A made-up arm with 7 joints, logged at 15 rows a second.
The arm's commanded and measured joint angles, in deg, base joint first. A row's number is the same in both.
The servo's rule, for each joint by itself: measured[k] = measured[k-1] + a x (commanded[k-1-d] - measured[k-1]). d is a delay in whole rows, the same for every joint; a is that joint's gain. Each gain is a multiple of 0.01, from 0.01 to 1. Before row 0 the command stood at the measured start. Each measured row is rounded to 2 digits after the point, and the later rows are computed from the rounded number. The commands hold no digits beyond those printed.
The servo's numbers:
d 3
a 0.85 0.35 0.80 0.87 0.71 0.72 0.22
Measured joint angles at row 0:
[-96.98, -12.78, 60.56, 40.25, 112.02, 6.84, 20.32]
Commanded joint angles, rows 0 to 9:
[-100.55, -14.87, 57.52, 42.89, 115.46, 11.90, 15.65]
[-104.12, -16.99, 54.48, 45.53, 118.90, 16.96, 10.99]
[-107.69, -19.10, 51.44, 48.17, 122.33, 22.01, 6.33]
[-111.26, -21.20, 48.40, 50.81, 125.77, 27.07, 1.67]
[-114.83, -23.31, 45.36, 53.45, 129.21, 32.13, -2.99]
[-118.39, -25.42, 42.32, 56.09, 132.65, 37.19, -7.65]
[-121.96, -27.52, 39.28, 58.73, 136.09, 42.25, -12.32]
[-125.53, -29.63, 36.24, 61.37, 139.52, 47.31, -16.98]
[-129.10, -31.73, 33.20, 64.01, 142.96, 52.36, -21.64]
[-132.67, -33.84, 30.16, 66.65, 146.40, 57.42, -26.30]
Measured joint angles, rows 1 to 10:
[-96.98, -12.78, 60.56, 40.25, 112.02, 6.84, 20.32]
[-96.98, -12.78, 60.56, 40.25, 112.02, 6.84, 20.32]
[-96.98, -12.78, 60.56, 40.25, 112.02, 6.84, 20.32]
[-100.01, -13.51, 58.13, 42.55, 114.46, 10.48, 19.29]
[-103.50, -14.73, 55.21, 45.14, 117.61, 15.15, 17.46]
[-107.06, -16.26, 52.19, 47.78, 120.96, 20.09, 15.01]
[-110.63, -17.99, 49.16, 50.42, 124.38, 25.12, 12.08]
[-114.20, -19.85, 46.12, 53.06, 127.81, 30.17, 8.76]
[-117.76, -21.80, 43.08, 55.70, 131.25, 35.22, 5.15]
[-121.33, -23.80, 40.04, 58.34, 134.69, 40.28, 1.31]

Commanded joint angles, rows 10 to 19:
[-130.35, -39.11, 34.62, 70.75, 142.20, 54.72, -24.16]
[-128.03, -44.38, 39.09, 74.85, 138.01, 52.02, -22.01]
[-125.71, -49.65, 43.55, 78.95, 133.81, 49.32, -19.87]
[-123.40, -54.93, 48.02, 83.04, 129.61, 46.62, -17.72]
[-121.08, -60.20, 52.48, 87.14, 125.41, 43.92, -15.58]
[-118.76, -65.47, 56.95, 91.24, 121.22, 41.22, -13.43]
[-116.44, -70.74, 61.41, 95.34, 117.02, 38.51, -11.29]
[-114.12, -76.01, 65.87, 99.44, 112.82, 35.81, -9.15]
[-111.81, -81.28, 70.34, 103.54, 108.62, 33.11, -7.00]
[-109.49, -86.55, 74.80, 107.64, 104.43, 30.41, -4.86]
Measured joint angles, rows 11 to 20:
[-124.90, -25.84, 37.00, 60.98, 138.12, 45.34, -2.71]
[-128.47, -27.90, 33.96, 63.62, 141.56, 50.39, -6.87]
[-132.04, -29.98, 30.92, 66.26, 145.00, 55.45, -11.14]
[-130.60, -33.18, 33.88, 70.17, 143.01, 54.92, -14.00]
[-128.42, -37.10, 38.05, 74.24, 139.46, 52.83, -15.76]
[-126.12, -41.49, 42.45, 78.34, 135.45, 50.30, -16.66]
[-123.81, -46.19, 46.91, 82.43, 131.30, 47.65, -16.89]
[-121.49, -51.09, 51.37, 86.53, 127.12, 44.96, -16.60]
[-119.17, -56.12, 55.83, 90.63, 122.93, 42.27, -15.90]
[-116.85, -61.24, 60.29, 94.73, 118.73, 39.56, -14.89]

